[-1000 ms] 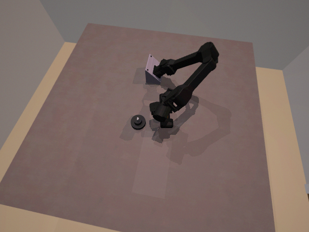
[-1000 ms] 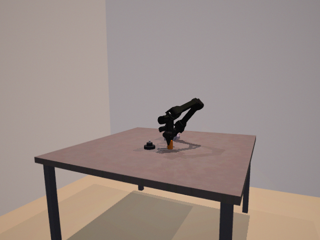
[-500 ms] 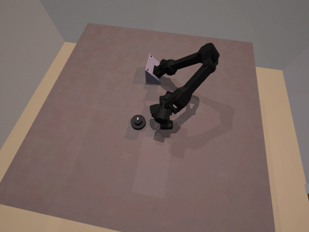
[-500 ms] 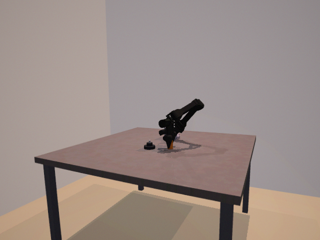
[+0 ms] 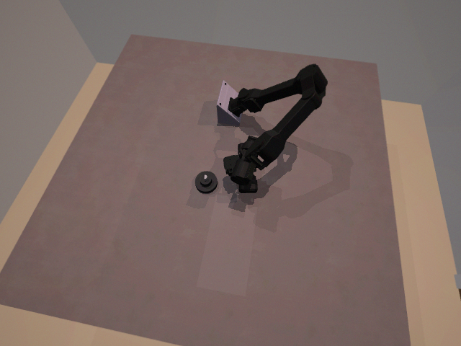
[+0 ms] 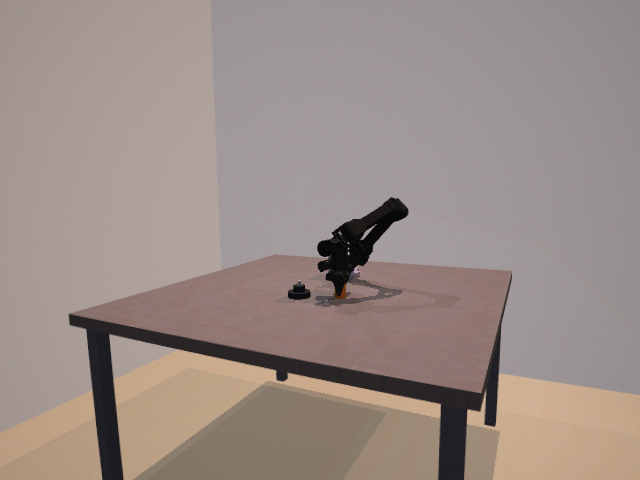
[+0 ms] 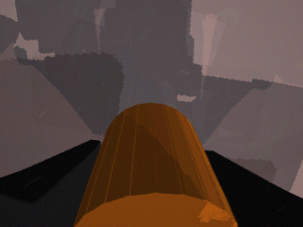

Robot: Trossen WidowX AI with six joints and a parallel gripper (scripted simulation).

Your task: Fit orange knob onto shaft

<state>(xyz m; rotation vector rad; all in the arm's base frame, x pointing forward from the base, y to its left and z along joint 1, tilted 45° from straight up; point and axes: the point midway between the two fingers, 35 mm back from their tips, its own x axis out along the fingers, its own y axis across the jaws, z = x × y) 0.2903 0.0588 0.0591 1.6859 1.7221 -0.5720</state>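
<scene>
The black round pedestal is 40 mm ahead of my gripper tip, 150 mm to the right of it and 20 mm above it. Round my gripper tip: orange knob: 30 mm above.
</scene>
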